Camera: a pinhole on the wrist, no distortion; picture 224 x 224 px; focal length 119.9 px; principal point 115.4 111.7 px. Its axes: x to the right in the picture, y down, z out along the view. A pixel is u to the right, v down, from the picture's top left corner.
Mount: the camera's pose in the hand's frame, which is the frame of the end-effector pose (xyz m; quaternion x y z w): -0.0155 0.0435 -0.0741 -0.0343 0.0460 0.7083 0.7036
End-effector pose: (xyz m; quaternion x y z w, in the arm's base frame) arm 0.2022 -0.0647 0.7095 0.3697 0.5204 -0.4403 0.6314
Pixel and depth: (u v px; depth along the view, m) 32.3 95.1 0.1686
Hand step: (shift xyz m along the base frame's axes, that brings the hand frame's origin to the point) -0.0141 -0.1183 0.0080
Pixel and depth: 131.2 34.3 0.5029
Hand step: 0.3174 -0.3788 -0.2335
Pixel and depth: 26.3 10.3 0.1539
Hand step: -0.0108 -0.1206 -0.0998
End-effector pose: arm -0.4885 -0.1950 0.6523 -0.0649 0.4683 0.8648 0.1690
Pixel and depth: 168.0 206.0 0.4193
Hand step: 0.2366 0.0564 0.4872
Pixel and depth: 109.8 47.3 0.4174
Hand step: -0.2115 0.2952 0.1865
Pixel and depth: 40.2 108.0 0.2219
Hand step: 0.0358 0.1689 0.0358
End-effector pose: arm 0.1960 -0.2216 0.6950 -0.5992 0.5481 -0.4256 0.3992
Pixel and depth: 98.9 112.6 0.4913
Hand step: 0.3891 0.0131 -0.1656
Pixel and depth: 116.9 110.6 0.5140
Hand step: 0.3785 -0.0010 -0.2414
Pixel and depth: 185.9 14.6 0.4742
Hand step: 0.2345 -0.3988 -0.4432
